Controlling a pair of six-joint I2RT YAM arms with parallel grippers.
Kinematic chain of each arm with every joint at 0, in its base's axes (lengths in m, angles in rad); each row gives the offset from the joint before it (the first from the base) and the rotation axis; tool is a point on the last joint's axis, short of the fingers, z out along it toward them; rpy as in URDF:
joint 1: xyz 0 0 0.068 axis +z
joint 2: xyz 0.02 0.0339 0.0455 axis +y
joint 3: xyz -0.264 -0.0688 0 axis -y
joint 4: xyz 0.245 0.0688 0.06 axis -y
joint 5: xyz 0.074 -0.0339 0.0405 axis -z
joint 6: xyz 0.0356 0 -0.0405 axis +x
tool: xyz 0 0 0 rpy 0 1.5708 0
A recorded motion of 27 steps. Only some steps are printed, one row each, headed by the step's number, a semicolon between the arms.
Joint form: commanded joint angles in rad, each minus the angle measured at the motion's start. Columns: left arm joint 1, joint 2, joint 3, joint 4, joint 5, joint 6; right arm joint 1, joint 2, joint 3, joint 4, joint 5, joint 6.
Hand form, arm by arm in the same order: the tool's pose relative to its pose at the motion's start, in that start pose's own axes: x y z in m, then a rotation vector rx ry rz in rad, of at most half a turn. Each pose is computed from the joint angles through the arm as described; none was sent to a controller.
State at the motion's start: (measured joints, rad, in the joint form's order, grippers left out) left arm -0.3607 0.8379 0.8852 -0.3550 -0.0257 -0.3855; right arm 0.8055 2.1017 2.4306 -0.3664 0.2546 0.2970
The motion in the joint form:
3: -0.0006 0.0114 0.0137 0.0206 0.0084 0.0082; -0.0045 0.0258 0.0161 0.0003 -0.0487 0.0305
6: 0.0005 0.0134 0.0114 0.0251 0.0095 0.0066; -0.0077 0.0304 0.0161 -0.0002 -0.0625 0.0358
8: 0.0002 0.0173 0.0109 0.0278 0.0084 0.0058; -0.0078 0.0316 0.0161 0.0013 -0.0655 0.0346
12: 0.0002 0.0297 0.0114 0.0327 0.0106 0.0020; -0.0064 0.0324 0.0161 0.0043 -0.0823 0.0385
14: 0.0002 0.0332 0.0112 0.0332 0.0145 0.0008; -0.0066 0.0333 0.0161 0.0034 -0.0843 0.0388
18: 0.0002 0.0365 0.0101 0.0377 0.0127 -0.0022; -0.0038 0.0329 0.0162 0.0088 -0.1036 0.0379
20: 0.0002 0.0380 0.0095 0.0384 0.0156 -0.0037; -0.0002 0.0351 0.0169 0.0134 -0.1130 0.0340
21: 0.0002 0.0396 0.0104 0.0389 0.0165 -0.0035; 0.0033 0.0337 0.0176 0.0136 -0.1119 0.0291
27: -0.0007 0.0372 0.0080 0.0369 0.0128 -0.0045; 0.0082 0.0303 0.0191 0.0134 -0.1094 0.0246
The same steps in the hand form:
3: -0.0050 -0.0025 0.0012 0.0169 -0.0179 0.0079; 0.0065 -0.0004 0.0076 -0.0392 0.0223 0.0285
6: -0.0047 -0.0022 0.0021 0.0170 -0.0181 0.0060; 0.0084 -0.0016 0.0095 -0.0477 0.0305 0.0329
8: -0.0044 -0.0022 0.0032 0.0156 -0.0168 0.0053; 0.0088 -0.0016 0.0100 -0.0506 0.0311 0.0318
12: -0.0039 -0.0021 0.0066 0.0150 -0.0094 0.0016; 0.0092 -0.0003 0.0101 -0.0685 0.0348 0.0362
14: -0.0035 -0.0022 0.0076 0.0175 -0.0050 0.0005; 0.0097 -0.0004 0.0104 -0.0696 0.0371 0.0362
18: -0.0034 -0.0021 0.0087 0.0158 -0.0057 -0.0025; 0.0095 0.0017 0.0099 -0.0925 0.0384 0.0364
20: -0.0031 -0.0021 0.0092 0.0180 -0.0033 -0.0039; 0.0104 0.0037 0.0101 -0.1058 0.0393 0.0330
21: -0.0032 -0.0022 0.0095 0.0188 -0.0028 -0.0037; 0.0100 0.0054 0.0091 -0.1089 0.0376 0.0284
27: -0.0025 -0.0019 0.0092 0.0154 -0.0020 -0.0044; 0.0086 0.0077 0.0071 -0.1127 0.0337 0.0247

